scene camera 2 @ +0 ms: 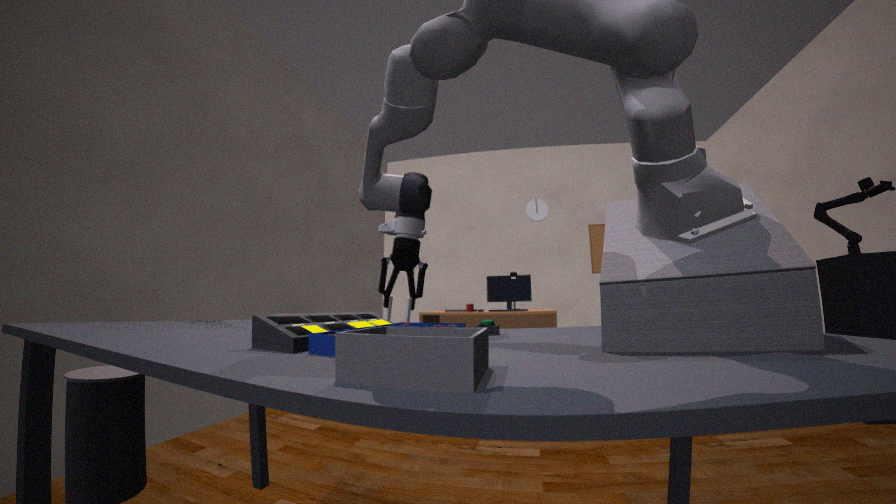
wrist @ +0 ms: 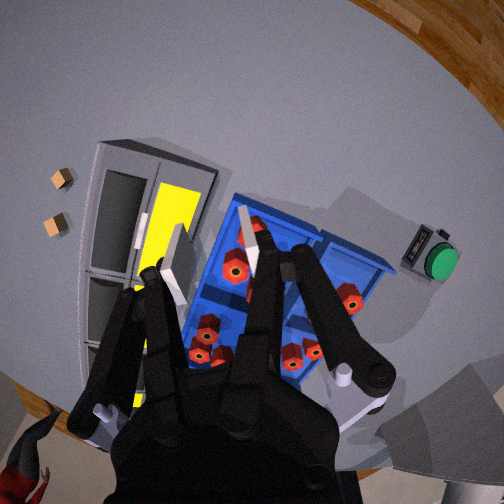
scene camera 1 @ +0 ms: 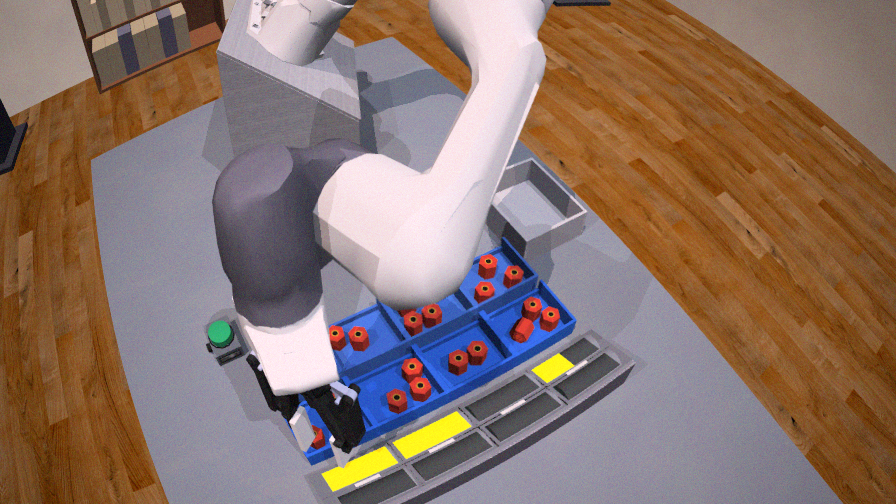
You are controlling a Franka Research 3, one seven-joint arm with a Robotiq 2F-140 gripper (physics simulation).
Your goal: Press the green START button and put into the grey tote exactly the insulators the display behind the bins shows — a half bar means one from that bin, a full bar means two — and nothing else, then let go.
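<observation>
My gripper is open and points down over the end compartment of the blue bin tray, the one nearest the display. Its fingertips straddle a red insulator without touching it; in the wrist view the gripper hangs above that insulator and another behind it. The display shows a full yellow bar by this compartment, a full bar by its neighbour and a half bar by the far end. The green START button stands left of the tray. The grey tote looks empty.
The other compartments hold two or three red insulators each; the arm hides part of the back row. The arm's grey pedestal stands behind the tray. Two small wooden cubes lie on the table beyond the display.
</observation>
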